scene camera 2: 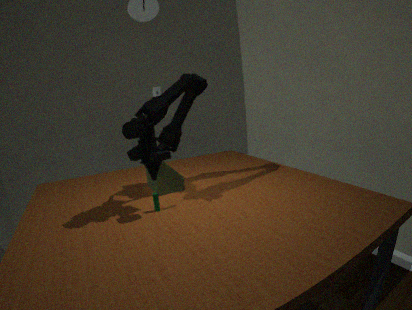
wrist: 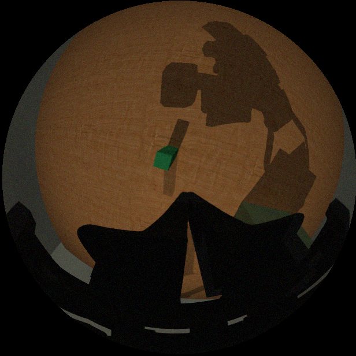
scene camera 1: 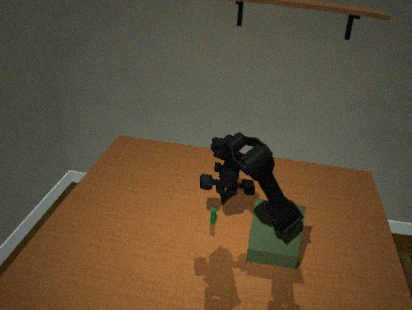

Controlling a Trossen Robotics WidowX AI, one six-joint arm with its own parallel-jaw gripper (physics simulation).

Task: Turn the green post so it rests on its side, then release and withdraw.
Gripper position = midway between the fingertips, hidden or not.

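Observation:
From scene camera 1 you get my gripper (scene camera 1: 222, 203). Scene camera 2 has the gripper (scene camera 2: 154, 180) too, and in the wrist view there's my gripper (wrist: 186, 197) again.

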